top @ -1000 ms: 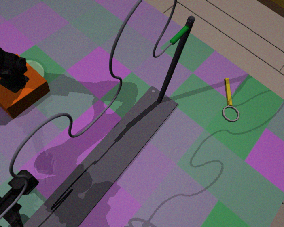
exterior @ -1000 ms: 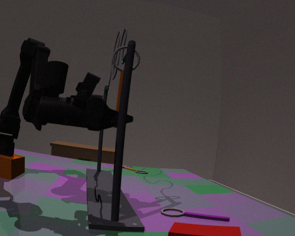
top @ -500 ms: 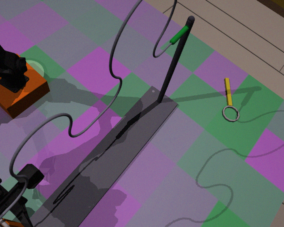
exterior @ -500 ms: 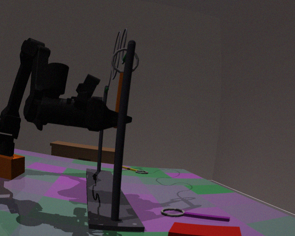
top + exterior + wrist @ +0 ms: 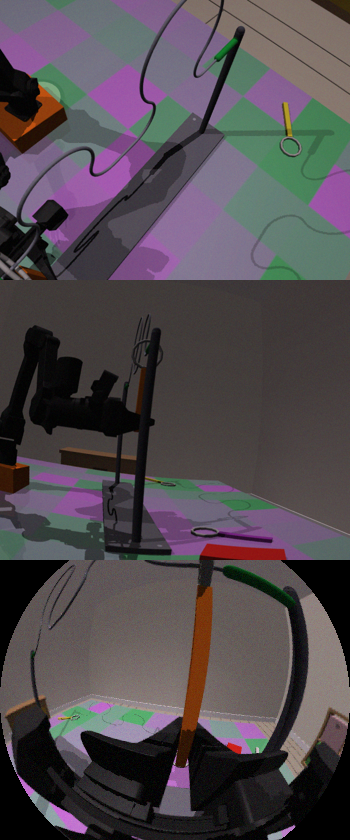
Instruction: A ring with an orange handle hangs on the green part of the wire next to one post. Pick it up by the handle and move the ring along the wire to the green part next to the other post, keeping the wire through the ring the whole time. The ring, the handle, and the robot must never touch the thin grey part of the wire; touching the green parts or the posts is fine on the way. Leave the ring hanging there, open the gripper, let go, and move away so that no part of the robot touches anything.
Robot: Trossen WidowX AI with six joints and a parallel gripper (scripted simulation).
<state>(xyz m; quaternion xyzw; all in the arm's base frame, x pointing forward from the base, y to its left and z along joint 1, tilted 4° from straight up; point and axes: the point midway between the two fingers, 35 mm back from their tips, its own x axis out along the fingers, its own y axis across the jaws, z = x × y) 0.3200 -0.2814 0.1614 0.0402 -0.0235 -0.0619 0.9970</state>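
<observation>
The orange-handled ring is 8 cm above my gripper tip and 3 cm behind it. From my gripper tip the other things lie so: red block 21 cm below, 20 cm to the right, 11 cm ahead; purple-handled ring 22 cm below, 15 cm ahead, 6 cm to the right; yellow-handled ring 64 cm to the left, 26 cm ahead, 22 cm below.
</observation>
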